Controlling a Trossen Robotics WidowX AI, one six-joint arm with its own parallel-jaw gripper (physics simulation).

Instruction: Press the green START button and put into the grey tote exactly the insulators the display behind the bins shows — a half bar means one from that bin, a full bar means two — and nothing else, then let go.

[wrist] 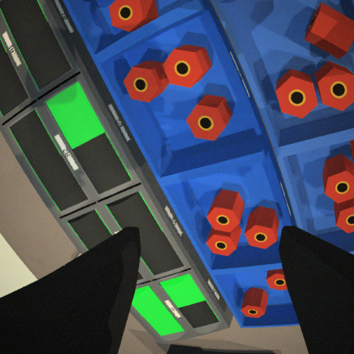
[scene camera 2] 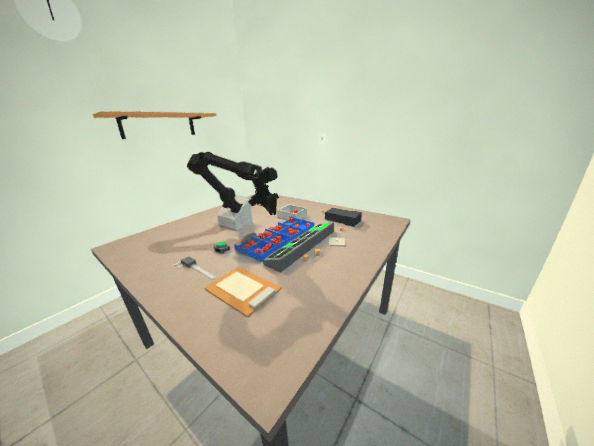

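Where they show: gripper, fingertip midpoint: [scene camera 2: 273, 214]; arm's base, link origin: [scene camera 2: 236, 207].
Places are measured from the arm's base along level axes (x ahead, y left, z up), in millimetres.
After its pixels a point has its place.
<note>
My gripper [scene camera 2: 273, 212] @[x 321, y -33, z 28 mm] [wrist: 211, 239] is open and empty, above the blue bins [scene camera 2: 250, 254] @[x 333, y -225, z -99 mm] [wrist: 215, 153]. In the wrist view, red insulators lie in the bins, among them a group of three [wrist: 187, 66] and, nearer the fingertips, another three [wrist: 262, 227]. A bin at the bottom shows two insulators [wrist: 255, 301], partly cut off by the right finger. The display [scene camera 2: 300, 251] @[x 528, y -105, z -83 mm] [wrist: 95, 195] shows a green half bar [wrist: 77, 115], and at its lower end a full bar [wrist: 157, 311] beside a half bar [wrist: 183, 290]. The grey tote [scene camera 2: 285, 216] @[x 191, y 223, z -92 mm] holds red insulators [scene camera 2: 295, 211] @[x 207, y 312, z -84 mm]. The green START button [scene camera 2: 221, 245] @[x 179, y -264, z -79 mm] stands left of the bins.
A black box [scene camera 2: 343, 216] @[x 533, y 347, z -67 mm] stands behind the display's far end. Small orange cubes [scene camera 2: 317, 252] @[x 582, y -47, z -101 mm] and a pale card [scene camera 2: 337, 242] @[x 612, y 99, z -108 mm] lie beside the display. A clipboard [scene camera 2: 240, 286] @[x 463, y -403, z -103 mm] and a caliper [scene camera 2: 189, 261] @[x 152, y -419, z -95 mm] lie nearer the table's front corner.
</note>
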